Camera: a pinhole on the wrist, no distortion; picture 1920 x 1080 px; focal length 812.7 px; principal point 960.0 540.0 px. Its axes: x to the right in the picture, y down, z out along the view. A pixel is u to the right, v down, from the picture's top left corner.
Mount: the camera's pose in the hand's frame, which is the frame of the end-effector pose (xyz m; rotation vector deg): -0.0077 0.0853 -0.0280 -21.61 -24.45 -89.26
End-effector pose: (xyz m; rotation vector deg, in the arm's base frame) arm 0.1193 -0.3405 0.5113 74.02 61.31 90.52
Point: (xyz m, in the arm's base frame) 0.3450 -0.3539 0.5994
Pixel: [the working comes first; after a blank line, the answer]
In the camera's frame: 0.1397 -0.0018 0.2192

1478 533
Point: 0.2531 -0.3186 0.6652
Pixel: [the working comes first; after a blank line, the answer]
In the camera's frame: 0.0481 0.0605 0.1773

1181 817
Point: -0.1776 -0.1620 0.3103
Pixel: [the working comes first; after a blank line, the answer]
In the camera's frame: 0.1336 0.1546 -0.3882

behind the camera
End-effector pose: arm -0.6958 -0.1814 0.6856 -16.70 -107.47 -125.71
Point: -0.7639 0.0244 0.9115
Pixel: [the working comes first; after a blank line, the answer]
In the camera's frame: 0.0602 0.1388 0.2665

1144 963
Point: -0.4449 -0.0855 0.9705
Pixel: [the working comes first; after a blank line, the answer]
In the camera's frame: -0.1283 -0.1472 0.2686

572 95
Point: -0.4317 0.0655 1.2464
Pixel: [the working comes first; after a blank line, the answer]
In the camera's frame: -0.2467 -0.0807 0.5527

597 421
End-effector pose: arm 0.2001 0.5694 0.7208 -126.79 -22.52 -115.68
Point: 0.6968 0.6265 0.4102
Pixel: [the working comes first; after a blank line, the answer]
In the camera's frame: 0.3058 -0.2352 0.4711

1488 134
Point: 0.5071 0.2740 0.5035
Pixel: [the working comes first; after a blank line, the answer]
In the camera's frame: -0.0911 -0.2109 0.3671

758 73
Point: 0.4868 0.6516 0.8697
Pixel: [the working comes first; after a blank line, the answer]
In the camera's frame: 0.2098 0.1984 0.2290

outside the picture
